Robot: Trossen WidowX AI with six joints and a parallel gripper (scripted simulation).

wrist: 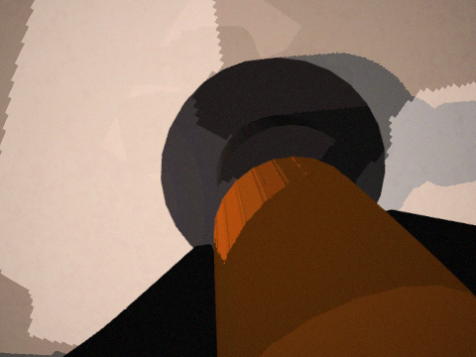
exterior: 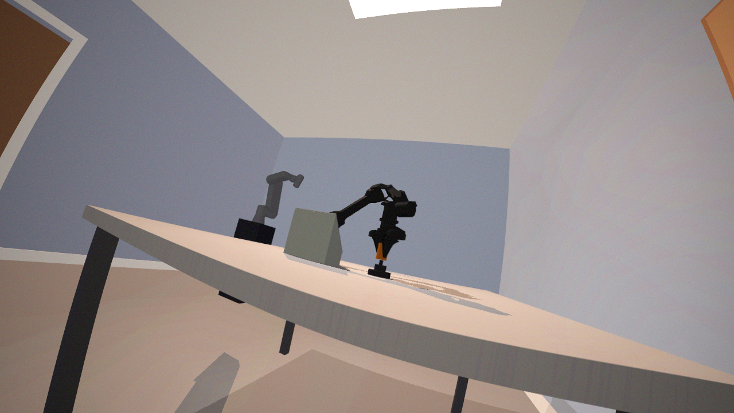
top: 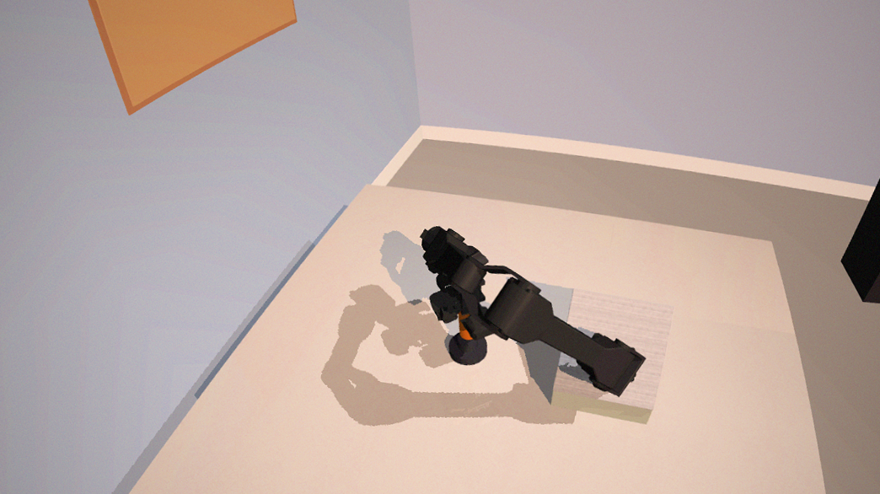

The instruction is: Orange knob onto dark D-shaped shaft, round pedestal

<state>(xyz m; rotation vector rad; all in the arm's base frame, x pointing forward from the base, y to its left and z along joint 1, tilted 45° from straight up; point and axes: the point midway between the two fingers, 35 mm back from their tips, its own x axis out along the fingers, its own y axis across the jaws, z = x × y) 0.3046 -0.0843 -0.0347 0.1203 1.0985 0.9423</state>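
Now: gripper tip 2 cm below the orange knob. From my gripper tip the other things lie so: pedestal 4 cm below.
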